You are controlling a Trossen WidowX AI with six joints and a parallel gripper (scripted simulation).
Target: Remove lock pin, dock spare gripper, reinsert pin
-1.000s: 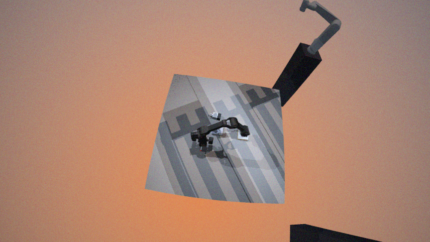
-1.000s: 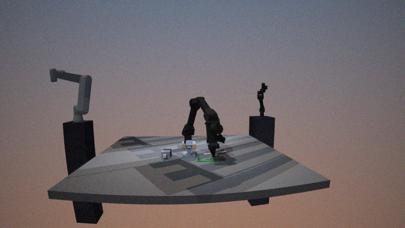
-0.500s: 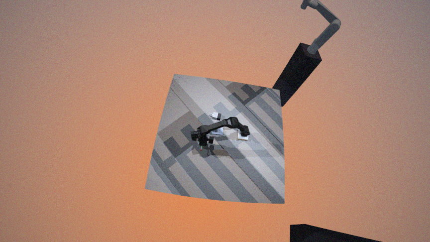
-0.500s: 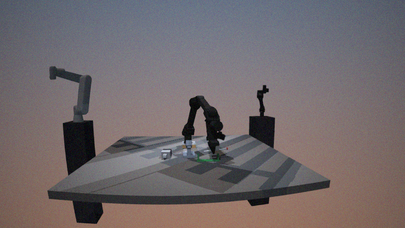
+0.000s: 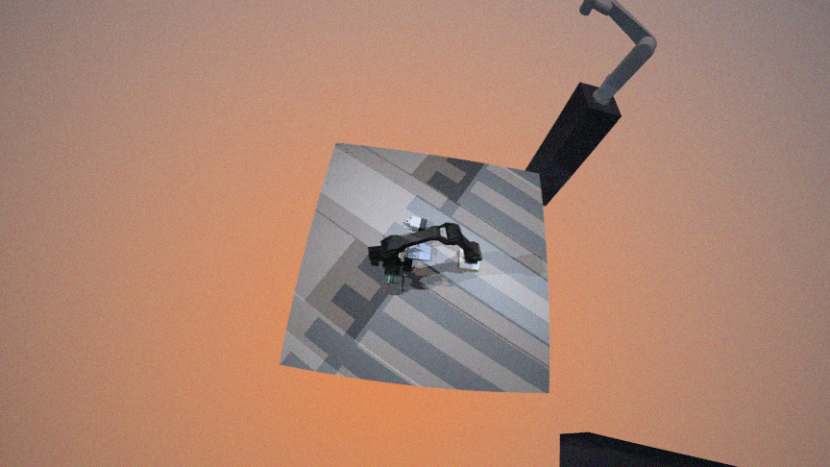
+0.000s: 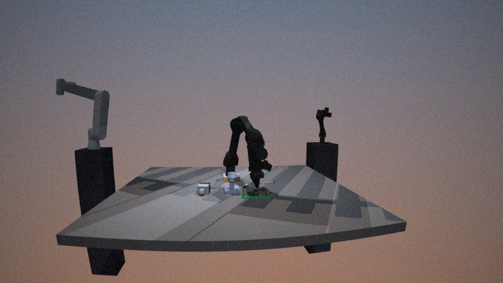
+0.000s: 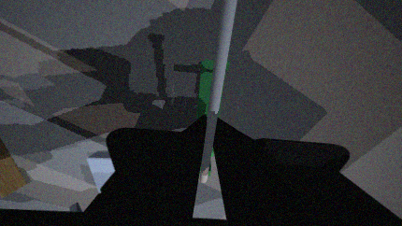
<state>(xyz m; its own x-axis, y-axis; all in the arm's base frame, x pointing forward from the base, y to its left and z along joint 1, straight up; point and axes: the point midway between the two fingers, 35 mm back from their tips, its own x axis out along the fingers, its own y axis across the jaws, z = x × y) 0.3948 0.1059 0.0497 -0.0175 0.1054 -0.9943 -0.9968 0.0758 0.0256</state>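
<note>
Now: the green bracket 10 mm to the right of my gripper tip and 20 mm below it. Also, from my gripper tip: spare gripper (100 mm behind, 270 mm to the right, 30 mm below); then socket (110 mm behind, 120 mm to the right).
</note>
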